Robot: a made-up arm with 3 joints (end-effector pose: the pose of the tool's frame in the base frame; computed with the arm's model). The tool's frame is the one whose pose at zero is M. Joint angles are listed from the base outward.
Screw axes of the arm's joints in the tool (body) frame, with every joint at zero. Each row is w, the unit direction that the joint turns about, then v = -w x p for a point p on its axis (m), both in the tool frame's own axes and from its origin. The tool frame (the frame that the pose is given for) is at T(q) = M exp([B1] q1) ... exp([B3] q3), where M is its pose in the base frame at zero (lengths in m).
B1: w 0 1 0 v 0.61 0 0.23
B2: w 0 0 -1 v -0.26 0.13 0
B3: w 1 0 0 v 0 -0.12 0.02
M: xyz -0.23 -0.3 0.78 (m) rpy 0 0 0 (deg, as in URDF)
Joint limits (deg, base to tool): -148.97..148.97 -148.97..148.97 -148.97..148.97
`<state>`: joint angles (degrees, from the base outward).
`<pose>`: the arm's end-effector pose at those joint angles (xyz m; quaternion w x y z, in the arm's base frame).
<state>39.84 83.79 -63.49</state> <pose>0.1242 0.0715 0.7510 0.4754 -0.5617 0.5460 -0.4005</pose>
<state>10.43 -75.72 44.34</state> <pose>0.3101 -0.2522 0.7126 0.7071 0.3484 0.2971 0.5389</pose>
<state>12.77 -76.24 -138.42</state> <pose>0.1618 -0.2175 0.5301 0.3417 -0.7066 -0.5425 0.2995</pose>
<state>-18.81 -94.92 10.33</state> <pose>-0.0155 -0.1453 0.8109 0.6751 -0.0599 -0.0446 0.7339</pose>
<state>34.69 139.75 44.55</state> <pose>0.1490 0.3111 0.7839 0.4100 -0.1345 -0.2448 -0.8682</pose>
